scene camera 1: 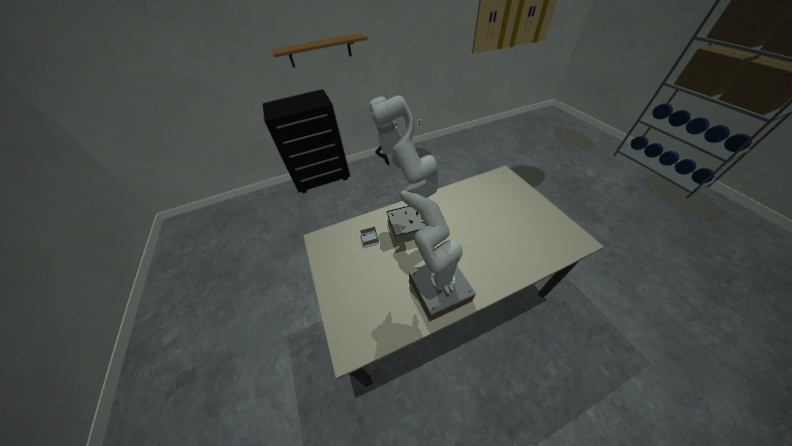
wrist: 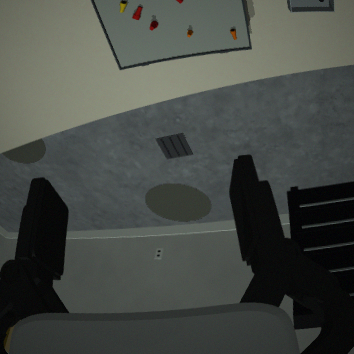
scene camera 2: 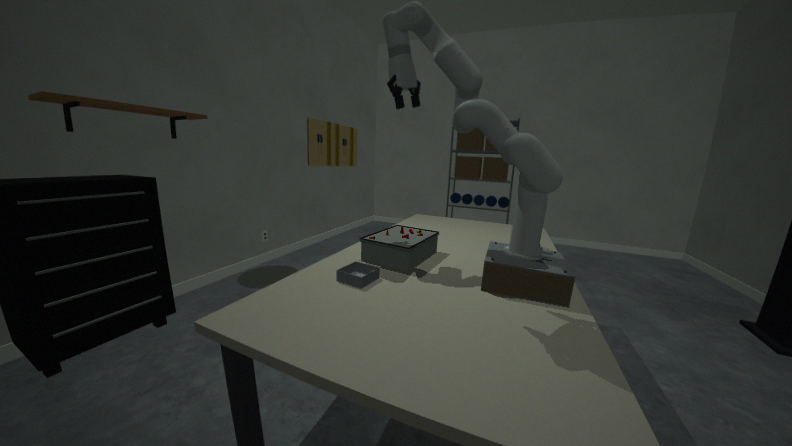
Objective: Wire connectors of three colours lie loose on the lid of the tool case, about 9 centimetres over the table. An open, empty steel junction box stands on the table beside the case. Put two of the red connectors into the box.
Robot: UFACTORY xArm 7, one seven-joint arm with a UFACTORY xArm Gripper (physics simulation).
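Seen in the pictures: gripper, fingertip midpoint: (scene camera 1: 397, 161) (wrist: 140, 183) (scene camera 2: 408, 107); arm's base, link origin: (scene camera 1: 442, 279) (scene camera 2: 522, 254).
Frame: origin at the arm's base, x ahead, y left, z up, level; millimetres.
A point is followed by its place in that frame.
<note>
My gripper (scene camera 1: 382, 156) (scene camera 2: 407, 105) @(x 423, y 84, z 482 mm) (wrist: 140, 183) @(x 423, y 84, z 482 mm) is open and empty, high above the tool case (scene camera 2: 382, 255) @(x 479, y 138, z -57 mm) and toward the wall side. On the case's pale lid (wrist: 170, 50) @(x 560, y -31, z -9 mm), a red connector (wrist: 137, 13) @(x 455, y -66, z 3 mm) lies beside a second red connector (wrist: 154, 24) @(x 488, y -40, z 5 mm); part of another red connector (wrist: 180, 1) @(x 454, y 24, z -1 mm) shows at the wrist view's top edge. A yellow connector (wrist: 123, 6) @(x 431, y -89, z 0 mm) and two orange connectors (wrist: 190, 32) @(x 524, y 25, z 2 mm) (wrist: 233, 34) @(x 545, y 109, z 0 mm) also lie there. The grey junction box (scene camera 1: 369, 236) @(x 490, y 293, z -96 mm) (scene camera 2: 349, 277) @(x 479, y 344, z -72 mm) stands open beside the case; its near wall shows in the wrist view (wrist: 311, 9) @(x 530, y 291, z -71 mm). I see no connector inside it.
The table (scene camera 1: 532, 221) @(x 227, y -772, z -98 mm) (scene camera 2: 387, 332) @(x 250, y 501, z -98 mm) (wrist: 65, 75) @(x 584, y -379, z -98 mm) carries the arm's base block (scene camera 2: 526, 285) @(x -27, y 141, z -54 mm). The arm covers part of the lid in scene camera 1. A black drawer cabinet (scene camera 1: 299, 108) (scene camera 2: 83, 221) and a wall shelf (scene camera 1: 319, 44) (scene camera 2: 116, 106) are beyond the table.
</note>
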